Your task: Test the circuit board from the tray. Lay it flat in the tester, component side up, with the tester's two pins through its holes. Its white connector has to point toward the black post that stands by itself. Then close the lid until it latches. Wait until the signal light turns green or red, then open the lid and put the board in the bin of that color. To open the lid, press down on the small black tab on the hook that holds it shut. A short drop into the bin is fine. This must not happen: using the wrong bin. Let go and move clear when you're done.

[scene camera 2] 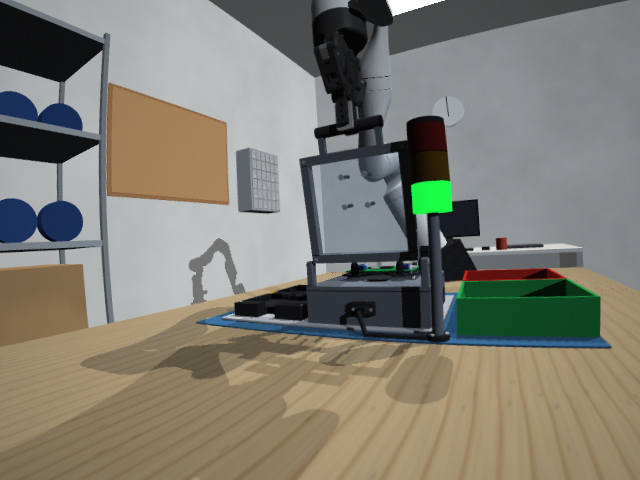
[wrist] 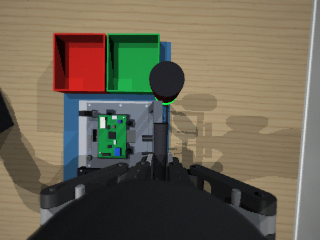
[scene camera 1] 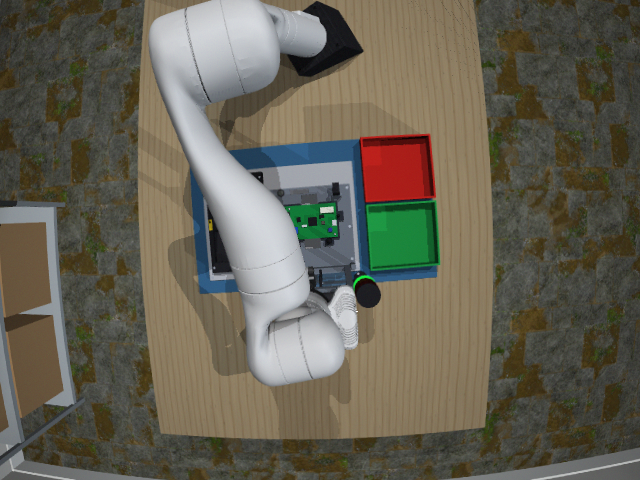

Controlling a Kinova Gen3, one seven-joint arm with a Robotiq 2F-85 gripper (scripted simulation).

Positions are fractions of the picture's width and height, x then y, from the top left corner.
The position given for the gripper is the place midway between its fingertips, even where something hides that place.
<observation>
In view: the gripper (scene camera 2: 0.54,0.28), a green bin (scene camera 2: 0.81,0.64), a red bin (scene camera 1: 0.62,0.35), a green circuit board (scene camera 1: 0.49,0.46) and a clear lid (scene camera 2: 0.56,0.42).
The green bin is seen too in the wrist view (wrist: 0.41,0.24) and in scene camera 1 (scene camera 1: 0.63,0.49). The red bin shows as well in scene camera 2 (scene camera 2: 0.80,0.57) and in the wrist view (wrist: 0.25,0.25). The green circuit board also shows in the wrist view (wrist: 0.35,0.54).
</observation>
